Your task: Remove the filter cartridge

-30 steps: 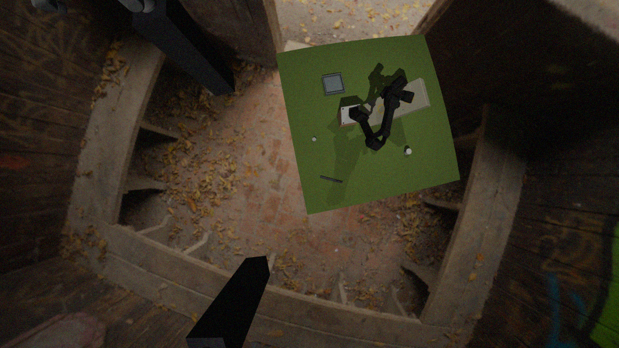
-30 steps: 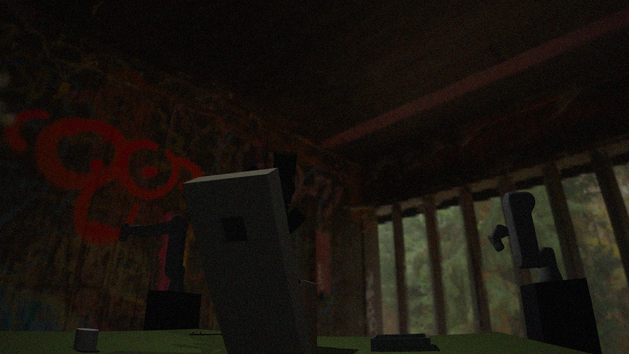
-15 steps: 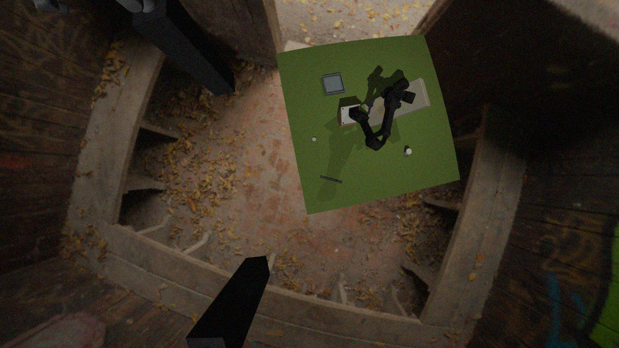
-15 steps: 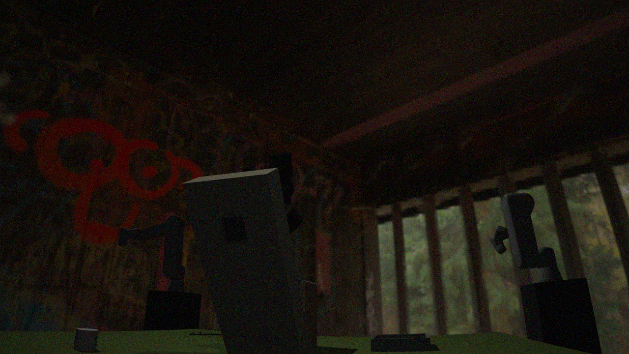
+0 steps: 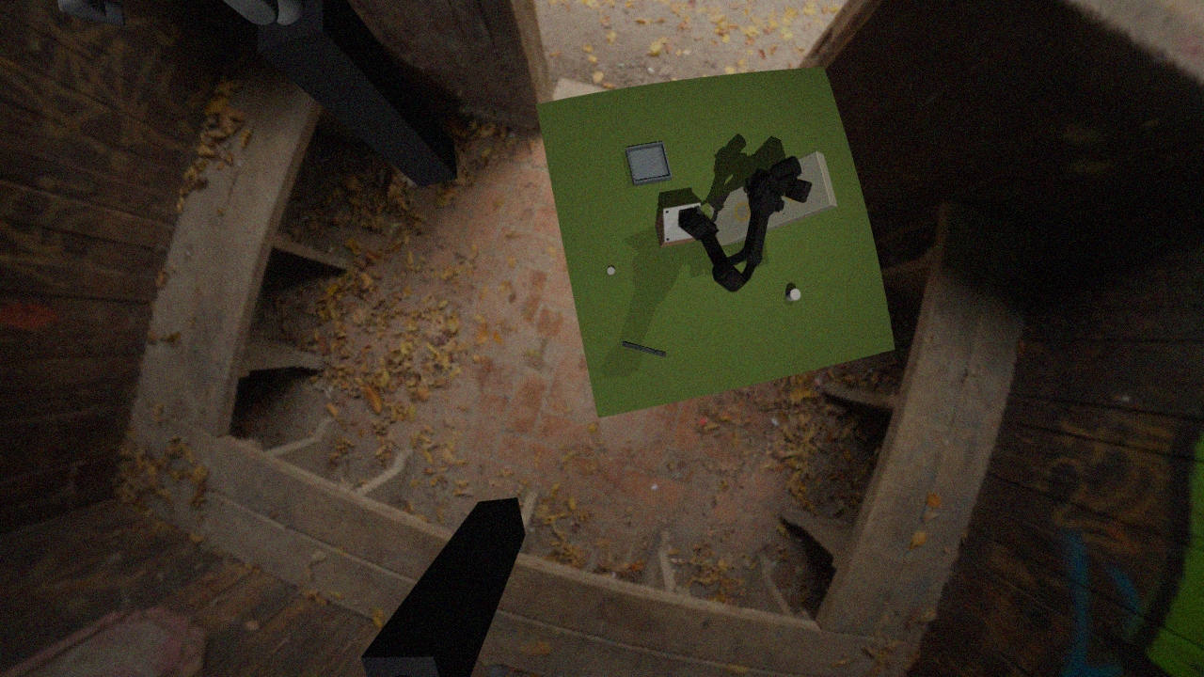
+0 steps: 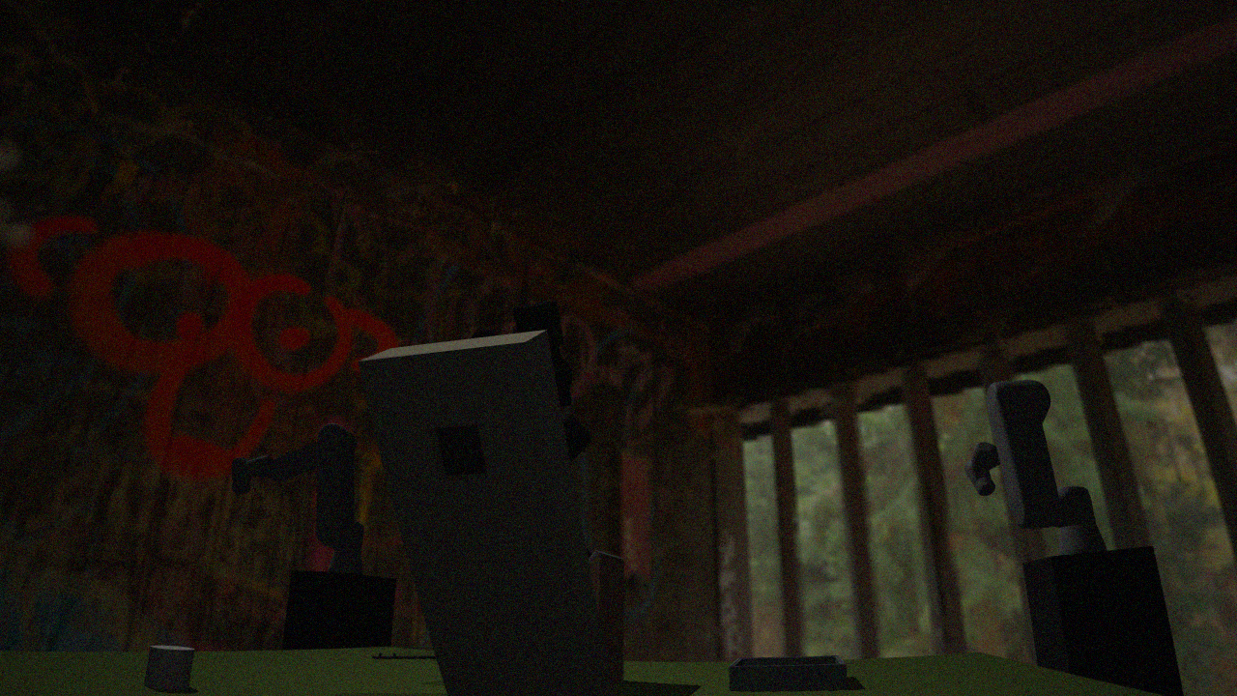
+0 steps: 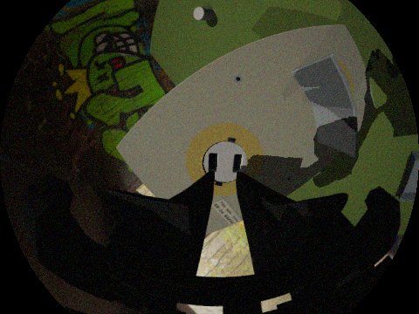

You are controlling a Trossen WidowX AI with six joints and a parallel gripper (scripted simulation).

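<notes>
My gripper tip is 30 mm short of the round filter cartridge and 20 mm above it. Round my gripper tip: grey tray (400 mm behind, 270 mm to the left, 290 mm below).
</notes>
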